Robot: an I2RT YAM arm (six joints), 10 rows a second.
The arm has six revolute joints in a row. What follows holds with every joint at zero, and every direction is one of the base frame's.
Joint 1 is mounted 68 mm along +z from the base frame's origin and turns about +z.
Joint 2 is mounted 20 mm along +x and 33.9 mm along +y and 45.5 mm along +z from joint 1 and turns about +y.
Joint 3 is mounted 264 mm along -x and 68.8 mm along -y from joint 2 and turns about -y.
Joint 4 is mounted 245 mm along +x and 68.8 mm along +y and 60 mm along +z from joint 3 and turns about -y.
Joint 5 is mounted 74 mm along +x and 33.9 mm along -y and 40.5 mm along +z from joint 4 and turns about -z.
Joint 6 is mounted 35.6 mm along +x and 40.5 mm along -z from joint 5 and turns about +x.
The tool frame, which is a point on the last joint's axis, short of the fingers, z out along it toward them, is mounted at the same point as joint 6; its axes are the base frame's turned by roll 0, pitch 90 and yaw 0 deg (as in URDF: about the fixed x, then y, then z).
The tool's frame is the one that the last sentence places.
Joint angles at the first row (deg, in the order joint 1, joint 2, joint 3, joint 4, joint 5, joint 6):
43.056 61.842 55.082 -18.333 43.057 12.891
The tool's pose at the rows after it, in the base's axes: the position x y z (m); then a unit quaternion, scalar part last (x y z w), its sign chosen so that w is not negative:
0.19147, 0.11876, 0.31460, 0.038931, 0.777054, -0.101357, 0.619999
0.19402, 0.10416, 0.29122, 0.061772, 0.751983, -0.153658, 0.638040
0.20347, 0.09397, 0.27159, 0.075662, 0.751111, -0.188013, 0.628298
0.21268, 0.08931, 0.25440, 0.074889, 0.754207, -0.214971, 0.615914
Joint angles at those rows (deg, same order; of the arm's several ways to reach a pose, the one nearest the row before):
38.688 57.871 46.139 -7.110 49.288 8.086
35.662 56.469 38.089 5.020 53.147 1.916
32.152 58.384 34.521 10.179 53.780 0.206
29.948 61.450 32.292 14.500 53.962 -1.628

